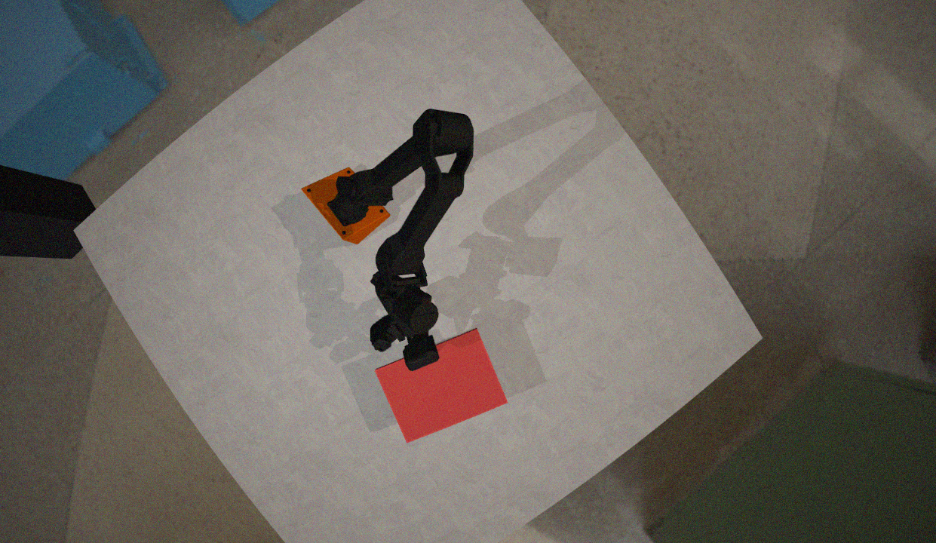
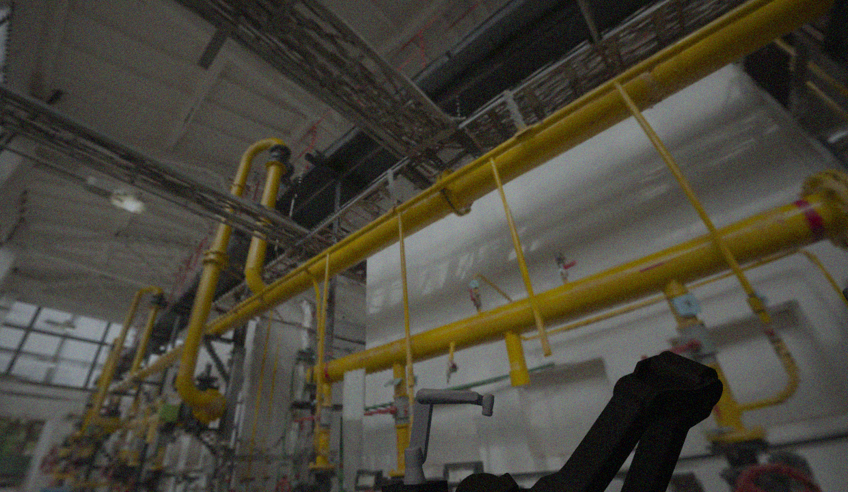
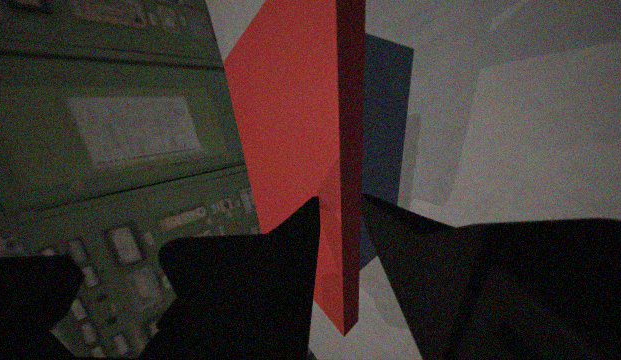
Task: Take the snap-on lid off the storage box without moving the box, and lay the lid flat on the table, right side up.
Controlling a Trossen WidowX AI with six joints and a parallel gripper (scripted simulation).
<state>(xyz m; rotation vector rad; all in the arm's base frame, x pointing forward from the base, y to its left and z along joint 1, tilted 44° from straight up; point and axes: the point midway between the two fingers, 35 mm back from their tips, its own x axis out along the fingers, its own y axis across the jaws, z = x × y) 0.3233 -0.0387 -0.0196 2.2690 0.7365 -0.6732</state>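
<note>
Now: gripper tip 7 cm short of the red lid and 2 cm to the left of it. Also, from my gripper tip: storage box (7 cm ahead, 2 cm to the right, 5 cm below).
</note>
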